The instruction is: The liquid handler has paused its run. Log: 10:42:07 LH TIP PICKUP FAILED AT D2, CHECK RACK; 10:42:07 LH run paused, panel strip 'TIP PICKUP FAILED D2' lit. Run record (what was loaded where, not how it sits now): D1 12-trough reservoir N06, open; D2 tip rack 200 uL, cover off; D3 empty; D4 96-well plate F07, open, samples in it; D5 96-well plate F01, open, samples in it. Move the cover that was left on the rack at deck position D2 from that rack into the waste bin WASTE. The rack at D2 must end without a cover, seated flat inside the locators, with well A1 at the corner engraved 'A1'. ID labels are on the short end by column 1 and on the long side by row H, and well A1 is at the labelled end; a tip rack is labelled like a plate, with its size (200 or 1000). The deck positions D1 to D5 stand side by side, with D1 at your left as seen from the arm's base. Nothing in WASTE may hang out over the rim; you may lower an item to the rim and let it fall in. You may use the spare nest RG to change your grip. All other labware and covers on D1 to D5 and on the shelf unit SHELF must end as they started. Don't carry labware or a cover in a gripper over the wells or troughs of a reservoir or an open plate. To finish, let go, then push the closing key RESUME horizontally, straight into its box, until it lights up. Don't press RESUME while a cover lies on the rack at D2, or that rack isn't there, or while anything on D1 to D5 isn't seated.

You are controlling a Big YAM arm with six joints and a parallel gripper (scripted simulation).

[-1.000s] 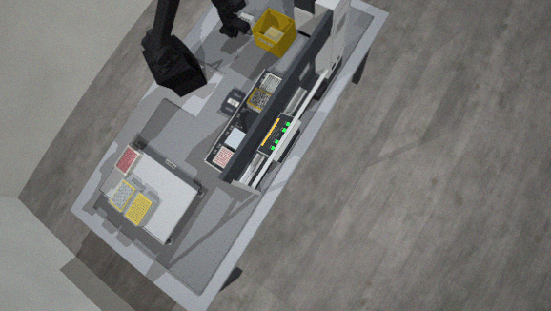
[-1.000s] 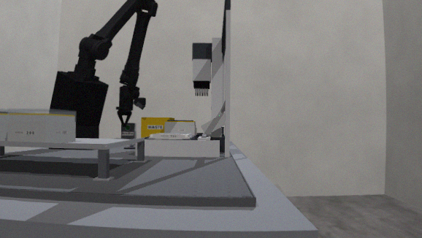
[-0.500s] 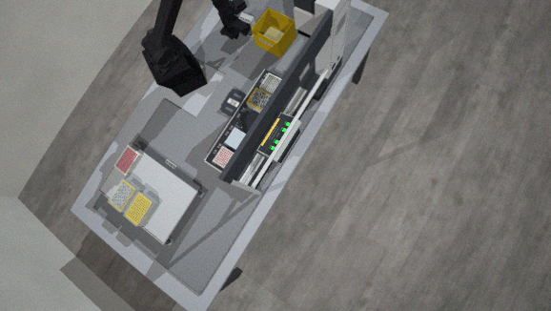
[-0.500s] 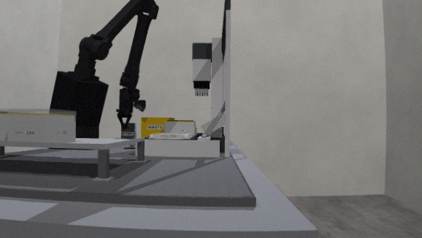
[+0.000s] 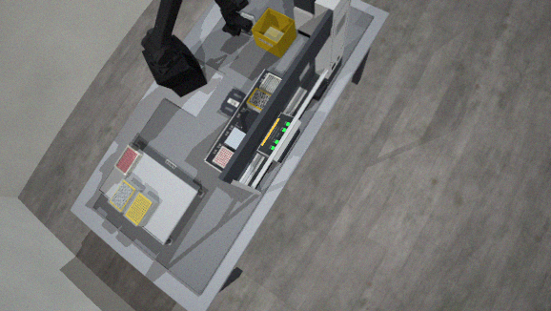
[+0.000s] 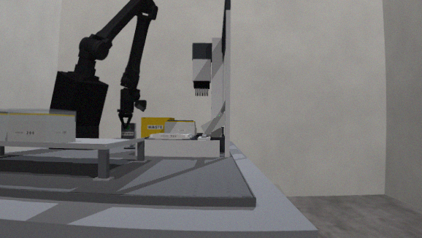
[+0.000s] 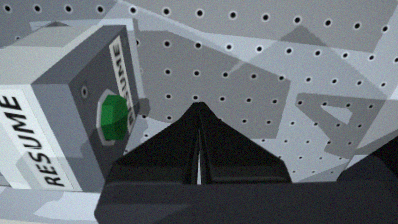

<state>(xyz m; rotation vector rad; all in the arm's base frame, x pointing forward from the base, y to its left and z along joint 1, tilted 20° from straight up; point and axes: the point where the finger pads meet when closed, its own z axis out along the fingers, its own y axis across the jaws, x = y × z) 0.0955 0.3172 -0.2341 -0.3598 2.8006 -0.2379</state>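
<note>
My hand is 7 cm to the right of the resume box, 2 cm past it and 2 cm above it. Round my hand: clear cover: 14 cm ahead, 12 cm to the left, 6 cm below; then tip rack: 35 cm ahead, 20 cm to the right, 1 cm above; then yellow waste bin: 14 cm ahead, 12 cm to the left, 4 cm below.
</note>
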